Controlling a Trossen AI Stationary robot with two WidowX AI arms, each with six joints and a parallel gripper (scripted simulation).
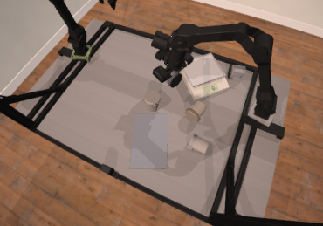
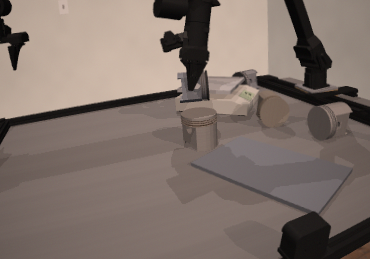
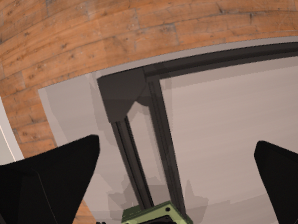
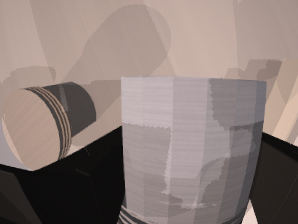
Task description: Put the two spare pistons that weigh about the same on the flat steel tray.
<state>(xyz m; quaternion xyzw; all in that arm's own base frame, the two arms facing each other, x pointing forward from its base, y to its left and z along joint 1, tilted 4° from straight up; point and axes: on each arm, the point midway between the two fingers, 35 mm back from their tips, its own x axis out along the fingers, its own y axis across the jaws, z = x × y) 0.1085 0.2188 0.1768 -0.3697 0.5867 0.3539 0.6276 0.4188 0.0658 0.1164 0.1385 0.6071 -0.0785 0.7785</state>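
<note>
My right hand is 12 cm to the left of the weighing scale, 11 cm short of it and 9 cm above it. The rest, counted from my right hand: dark piston (3 cm below, 1 cm to the right, 1 cm behind); flat steel tray (28 cm behind, 12 cm below, 2 cm to the right).
</note>
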